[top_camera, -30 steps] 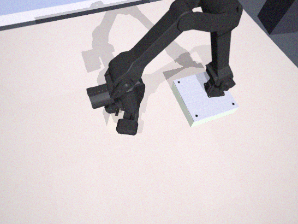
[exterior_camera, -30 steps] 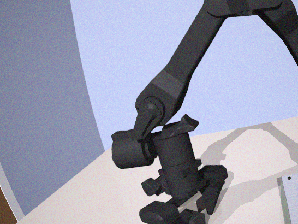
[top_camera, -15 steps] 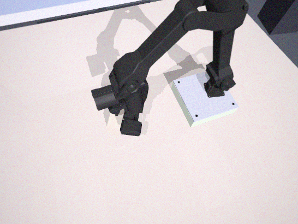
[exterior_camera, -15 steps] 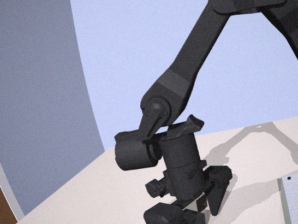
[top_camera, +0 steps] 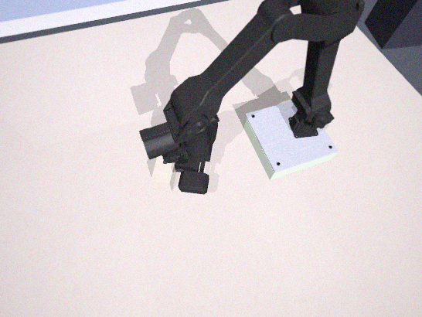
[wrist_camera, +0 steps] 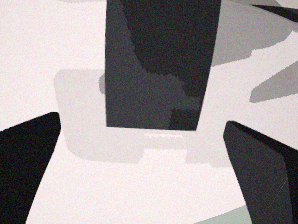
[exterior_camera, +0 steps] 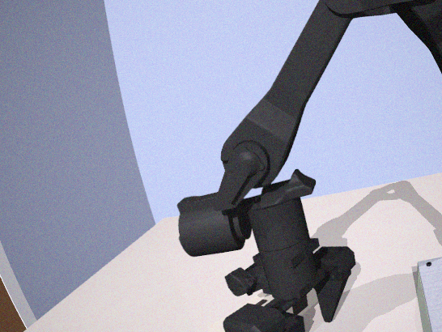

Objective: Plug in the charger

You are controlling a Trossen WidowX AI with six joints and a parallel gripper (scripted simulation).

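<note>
Now: the charger 50 mm ahead of my gripper tip, 20 mm to the right of it and 10 mm above it.
</note>
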